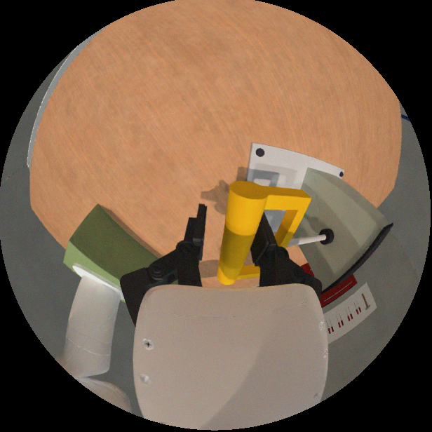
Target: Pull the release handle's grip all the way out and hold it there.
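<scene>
The release handle's yellow grip is a thick bar with a side bracket. A pale rod runs from behind the bracket to a black collar on the grey-green housing. My gripper is partly open, with one black finger on each side of the bar. A gap shows between the left finger and the bar, while the right finger is up against or very near the bar's right side. The right finger hides part of the bracket and rod.
The housing stands on a pale base plate with dark bolts, on the wooden table. A green block-like part and a white cylindrical part are at the lower left. A red label and a white label are at the lower right.
</scene>
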